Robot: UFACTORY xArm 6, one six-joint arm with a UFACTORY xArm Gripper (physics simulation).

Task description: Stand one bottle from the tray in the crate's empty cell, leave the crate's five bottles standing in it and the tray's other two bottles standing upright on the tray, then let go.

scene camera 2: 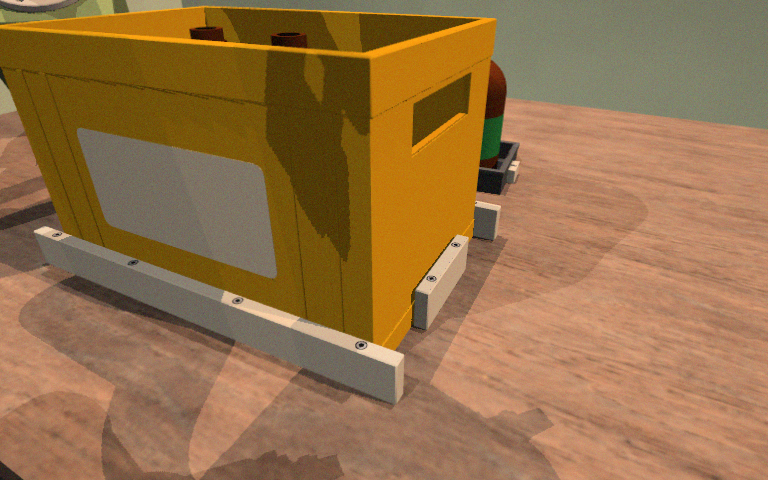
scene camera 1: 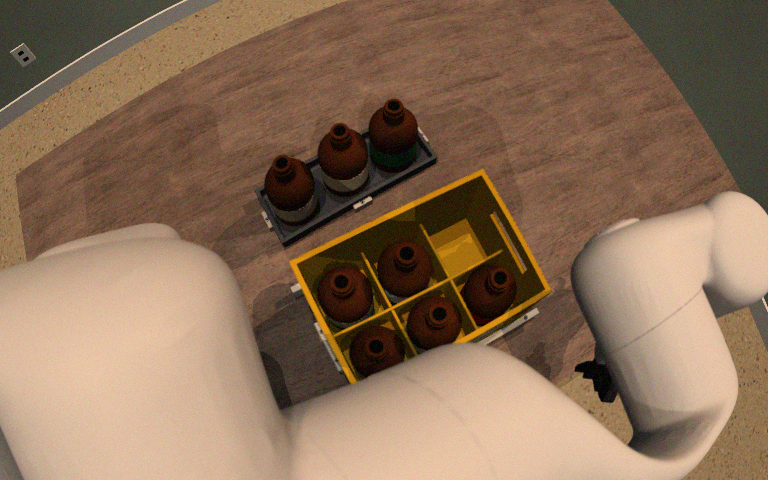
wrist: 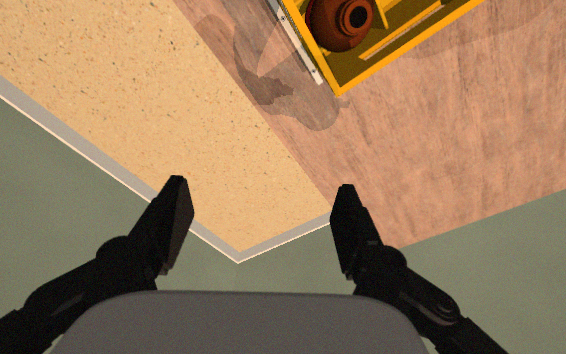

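Three brown bottles stand upright on the dark tray: a pale-labelled left one, a pale-labelled middle one and a green-labelled right one. The yellow crate holds five bottles, each in its cell; one crate bottle shows in the wrist view. The empty cell is the crate's tray-side cell at the right end in scene camera 1. My gripper is open and empty, off to the side of the crate, high up.
Pale rails are screwed down along the crate's foot, and small pale blocks flank the tray. My pale arm covers the lower part of scene camera 1 and hides the crate's near corner. The table edge and floor lie below the gripper.
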